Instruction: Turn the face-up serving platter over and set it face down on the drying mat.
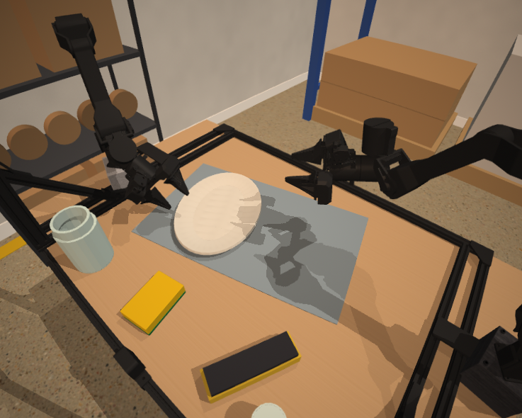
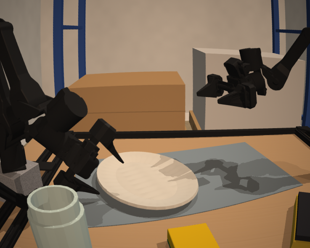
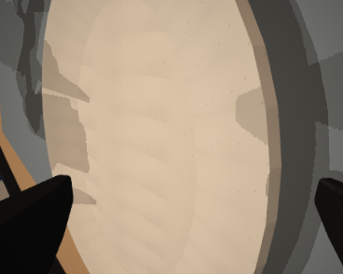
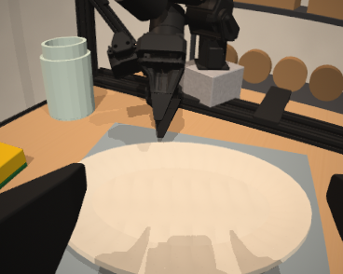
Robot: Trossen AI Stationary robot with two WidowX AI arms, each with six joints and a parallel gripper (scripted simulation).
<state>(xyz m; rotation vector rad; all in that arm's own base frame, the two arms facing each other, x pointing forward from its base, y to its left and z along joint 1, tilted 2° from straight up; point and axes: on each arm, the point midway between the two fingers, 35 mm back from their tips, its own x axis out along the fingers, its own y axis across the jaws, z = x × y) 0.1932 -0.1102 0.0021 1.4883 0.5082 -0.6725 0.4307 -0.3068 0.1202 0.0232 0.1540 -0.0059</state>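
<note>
Right now my left hand is 8 cm short of the cream oval serving platter, 10 cm to the left of it and 7 cm above it. The rest, counted from my left hand: pale green jar (22 cm behind, 6 cm to the left, 1 cm below); then grey drying mat (9 cm ahead, 21 cm to the right, 8 cm below); then yellow sponge (22 cm behind, 16 cm to the right, 7 cm below).
My right hand is 70 mm past the cream oval serving platter, 200 mm to the right of it and 190 mm above it. From my right hand the other things lie so: grey drying mat (50 mm behind, 90 mm to the left, 210 mm below); then yellow sponge (370 mm behind, 140 mm to the left, 190 mm below); then black-and-yellow brush (360 mm behind, 110 mm to the right, 180 mm below).
</note>
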